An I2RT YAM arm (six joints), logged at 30 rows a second.
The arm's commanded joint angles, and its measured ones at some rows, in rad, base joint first. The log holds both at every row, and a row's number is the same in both.
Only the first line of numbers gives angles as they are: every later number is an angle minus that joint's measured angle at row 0.
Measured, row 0:
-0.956, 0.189, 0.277, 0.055, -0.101, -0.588
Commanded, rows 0 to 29:
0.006, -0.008, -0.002, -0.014, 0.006, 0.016
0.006, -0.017, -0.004, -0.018, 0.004, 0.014
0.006, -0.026, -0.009, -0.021, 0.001, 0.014
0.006, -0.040, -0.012, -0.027, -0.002, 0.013
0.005, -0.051, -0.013, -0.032, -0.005, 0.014
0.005, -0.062, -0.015, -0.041, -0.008, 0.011
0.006, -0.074, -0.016, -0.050, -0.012, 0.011
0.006, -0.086, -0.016, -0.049, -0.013, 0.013
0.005, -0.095, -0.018, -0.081, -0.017, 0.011
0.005, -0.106, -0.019, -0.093, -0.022, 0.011
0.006, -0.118, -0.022, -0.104, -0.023, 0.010
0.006, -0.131, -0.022, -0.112, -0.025, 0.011
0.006, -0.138, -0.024, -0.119, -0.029, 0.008
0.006, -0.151, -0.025, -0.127, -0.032, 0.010
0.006, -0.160, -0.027, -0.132, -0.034, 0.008
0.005, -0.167, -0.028, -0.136, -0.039, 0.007
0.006, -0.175, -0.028, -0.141, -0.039, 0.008
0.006, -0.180, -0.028, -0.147, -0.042, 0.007
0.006, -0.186, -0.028, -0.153, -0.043, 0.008
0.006, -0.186, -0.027, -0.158, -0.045, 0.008
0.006, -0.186, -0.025, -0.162, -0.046, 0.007
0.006, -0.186, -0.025, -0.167, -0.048, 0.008
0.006, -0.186, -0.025, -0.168, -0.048, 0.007
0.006, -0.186, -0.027, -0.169, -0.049, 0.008
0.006, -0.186, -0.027, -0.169, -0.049, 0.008
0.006, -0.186, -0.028, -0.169, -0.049, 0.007
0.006, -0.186, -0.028, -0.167, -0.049, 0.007
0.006, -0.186, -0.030, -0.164, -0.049, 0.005
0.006, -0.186, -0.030, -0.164, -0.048, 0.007
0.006, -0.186, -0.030, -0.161, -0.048, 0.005
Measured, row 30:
0.001, -0.180, -0.024, -0.153, -0.039, 0.001
